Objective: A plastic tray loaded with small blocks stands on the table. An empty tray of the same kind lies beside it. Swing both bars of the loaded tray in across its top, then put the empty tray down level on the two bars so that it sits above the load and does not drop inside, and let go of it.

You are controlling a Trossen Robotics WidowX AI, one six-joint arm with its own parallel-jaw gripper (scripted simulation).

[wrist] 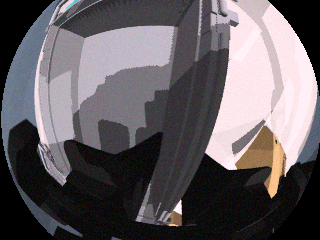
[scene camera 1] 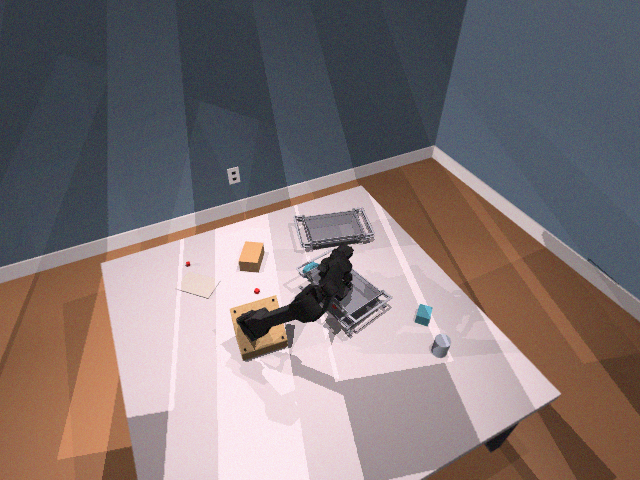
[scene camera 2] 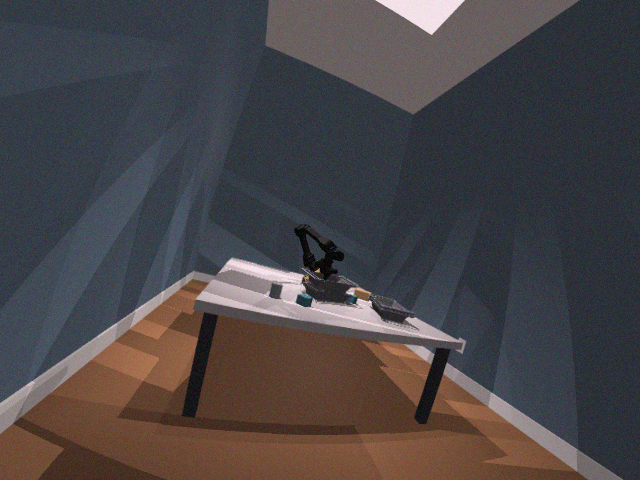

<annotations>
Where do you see a flat cream card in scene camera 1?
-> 193, 283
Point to a grey tray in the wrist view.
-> At 109, 81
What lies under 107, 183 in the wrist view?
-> The gripper.
</annotations>
